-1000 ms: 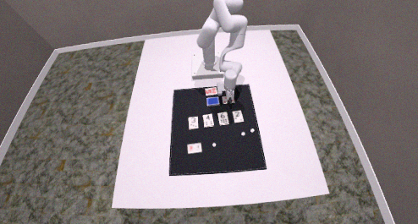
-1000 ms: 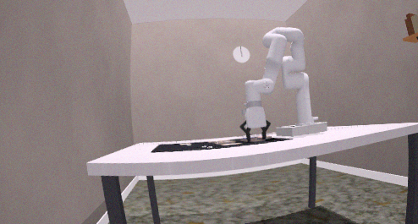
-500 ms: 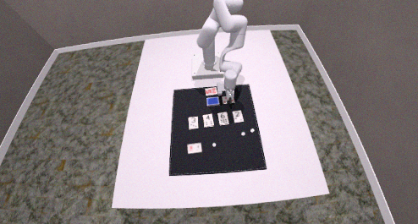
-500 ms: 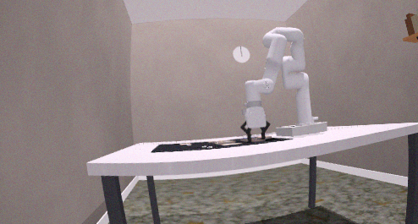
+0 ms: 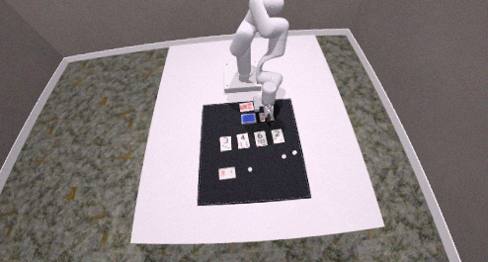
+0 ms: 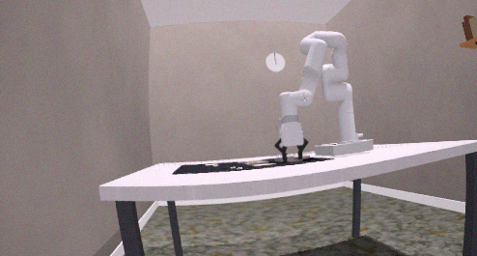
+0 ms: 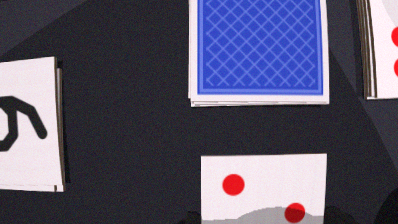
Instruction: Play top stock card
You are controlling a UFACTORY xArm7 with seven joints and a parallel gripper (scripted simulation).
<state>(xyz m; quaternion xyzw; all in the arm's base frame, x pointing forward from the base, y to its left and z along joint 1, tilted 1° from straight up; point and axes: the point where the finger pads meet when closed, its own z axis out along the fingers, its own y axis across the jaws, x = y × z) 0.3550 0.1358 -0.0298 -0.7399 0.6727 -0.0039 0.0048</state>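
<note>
Right now the black mat is 19 cm ahead of my hand, 11 cm to the right of it and 3 cm below it.
</note>
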